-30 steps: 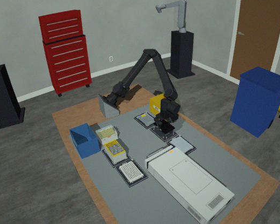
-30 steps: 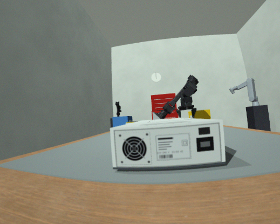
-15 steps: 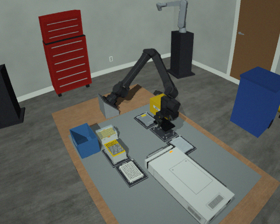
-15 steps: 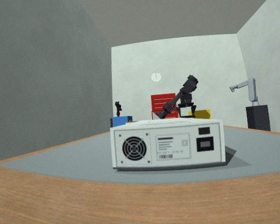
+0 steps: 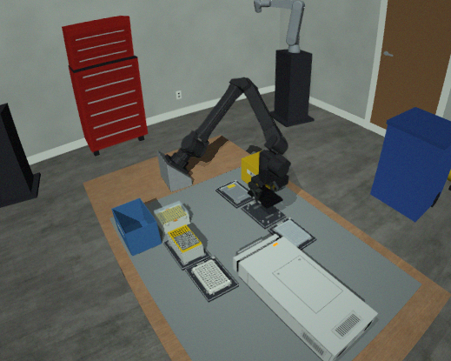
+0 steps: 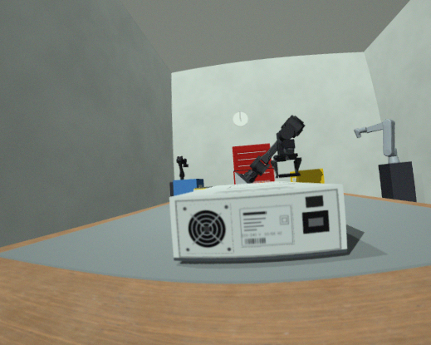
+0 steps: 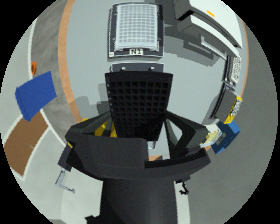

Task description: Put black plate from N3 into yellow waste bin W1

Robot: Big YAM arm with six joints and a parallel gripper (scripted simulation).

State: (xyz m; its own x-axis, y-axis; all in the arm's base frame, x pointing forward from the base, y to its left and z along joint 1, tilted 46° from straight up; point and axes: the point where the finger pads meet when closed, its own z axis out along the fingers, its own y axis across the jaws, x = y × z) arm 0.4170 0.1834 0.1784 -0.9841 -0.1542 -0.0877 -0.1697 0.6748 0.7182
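The yellow waste bin is 20 cm behind my hand, 11 cm to the left of it and 6 cm below it. From my hand the other things lie so: white well plate (34 cm to the right, 23 cm ahead, 8 cm below); then black plate (right at my hand); then large white instrument (40 cm ahead, 12 cm to the right, 6 cm below).
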